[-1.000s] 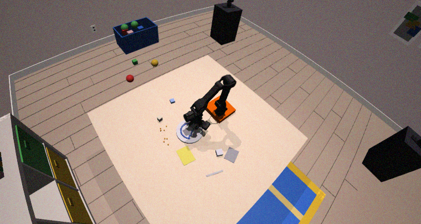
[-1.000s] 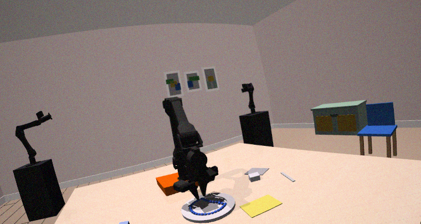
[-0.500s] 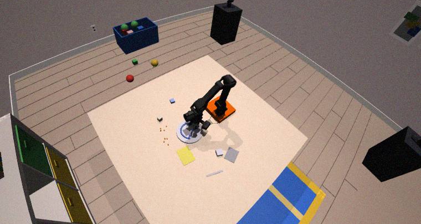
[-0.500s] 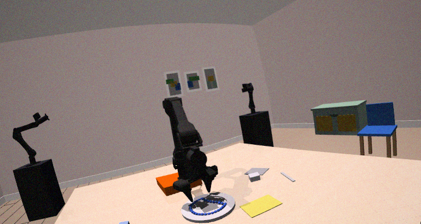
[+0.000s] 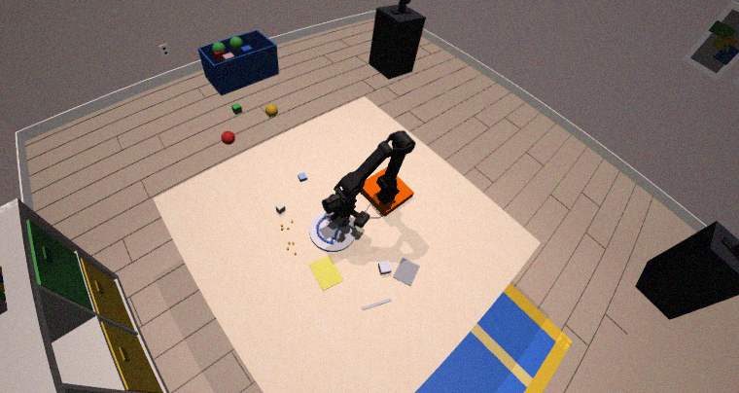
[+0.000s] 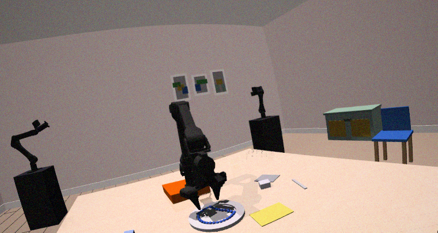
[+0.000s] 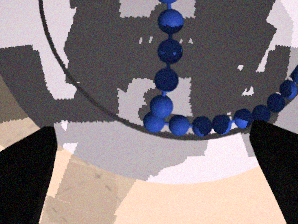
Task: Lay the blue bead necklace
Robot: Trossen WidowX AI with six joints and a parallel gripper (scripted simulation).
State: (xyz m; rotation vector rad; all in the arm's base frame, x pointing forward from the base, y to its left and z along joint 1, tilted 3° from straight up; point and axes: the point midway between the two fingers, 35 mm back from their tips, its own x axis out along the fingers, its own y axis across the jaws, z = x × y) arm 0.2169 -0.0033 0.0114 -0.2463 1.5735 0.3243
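Right now the round bead board is 7 cm ahead of my gripper tip and 1 cm below it. The rest, counted from my gripper tip: yellow sheet (19 cm ahead, 14 cm to the left, 2 cm below); then small grey block (26 cm to the left, 1 cm below, 1 cm behind); then pale cube (21 cm to the right, 20 cm ahead).
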